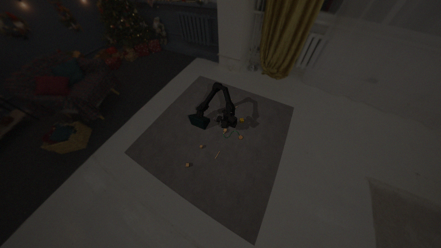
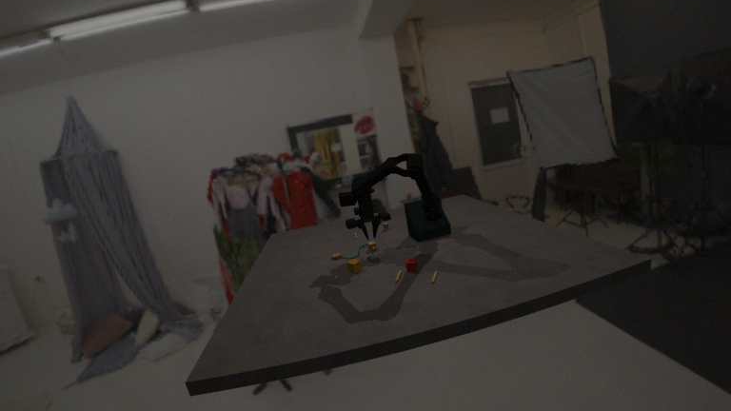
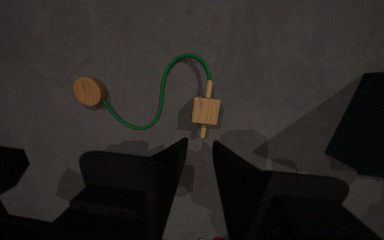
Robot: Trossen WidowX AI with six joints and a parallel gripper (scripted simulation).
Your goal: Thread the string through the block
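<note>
Right now the wooden block is 30 mm to the right of my gripper tip and 40 mm below it. Round my gripper tip: round wooden button (160 mm ahead, 20 mm to the right, 50 mm below); yellow cube (90 mm ahead, 160 mm to the left, 40 mm below); thin wooden stick (40 mm to the right, 40 mm below).
</note>
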